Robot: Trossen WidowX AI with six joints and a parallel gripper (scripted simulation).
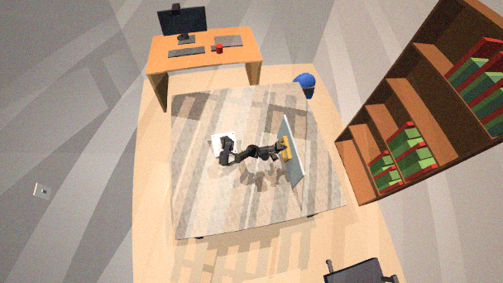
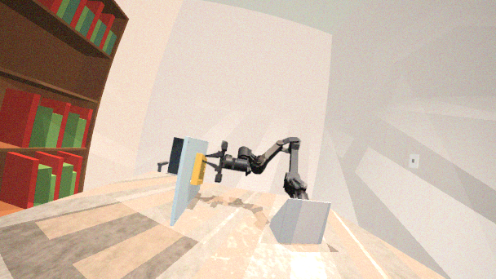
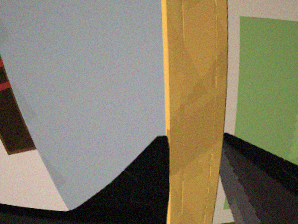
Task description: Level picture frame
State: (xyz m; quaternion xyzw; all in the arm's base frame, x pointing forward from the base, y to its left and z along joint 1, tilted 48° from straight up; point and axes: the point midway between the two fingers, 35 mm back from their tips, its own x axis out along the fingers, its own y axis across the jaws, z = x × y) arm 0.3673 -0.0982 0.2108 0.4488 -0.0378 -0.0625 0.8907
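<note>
The picture frame is 5 cm below my gripper tip, 1 cm to the left of it and 1 cm ahead of it. From my gripper tip the other things lie so: wall panel 7 cm below, 2 cm ahead, 1 cm to the right.
</note>
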